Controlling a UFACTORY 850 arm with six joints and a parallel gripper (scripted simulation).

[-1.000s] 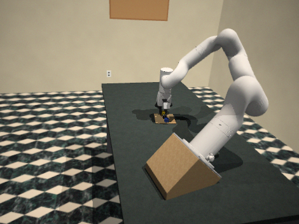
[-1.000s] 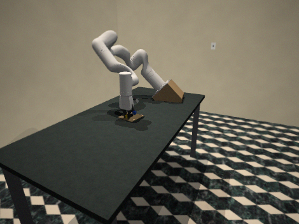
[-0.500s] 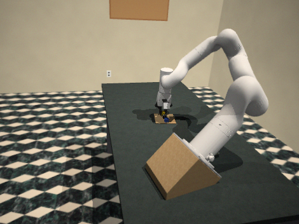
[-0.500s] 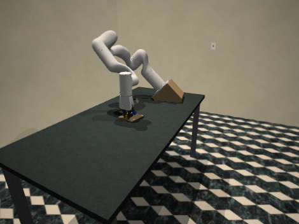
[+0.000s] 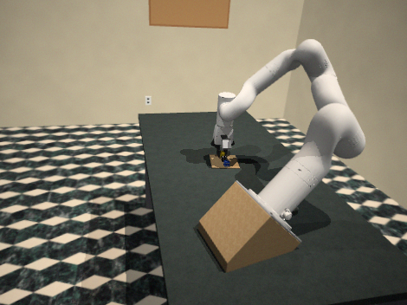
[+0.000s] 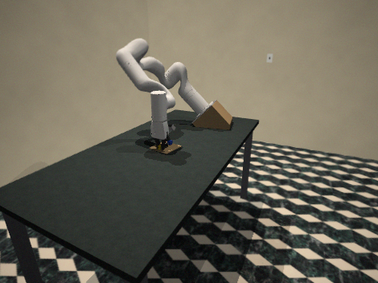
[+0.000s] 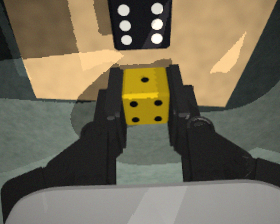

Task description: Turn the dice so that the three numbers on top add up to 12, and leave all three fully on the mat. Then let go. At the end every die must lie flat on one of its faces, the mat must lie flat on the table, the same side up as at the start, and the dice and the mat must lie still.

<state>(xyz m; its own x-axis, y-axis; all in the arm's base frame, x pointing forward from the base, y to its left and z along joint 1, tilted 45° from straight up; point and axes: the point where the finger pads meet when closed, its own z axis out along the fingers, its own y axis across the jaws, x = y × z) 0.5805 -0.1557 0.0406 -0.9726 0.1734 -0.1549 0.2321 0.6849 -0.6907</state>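
Right now my hand is 1 cm above the yellow die. Round my hand: tan mat: 5 cm behind, 3 cm below, 1 cm to the left; then blue die: 9 cm behind, 2 cm to the left, 1 cm below; then black die: 5 cm behind, 1 cm to the left, 1 cm below.
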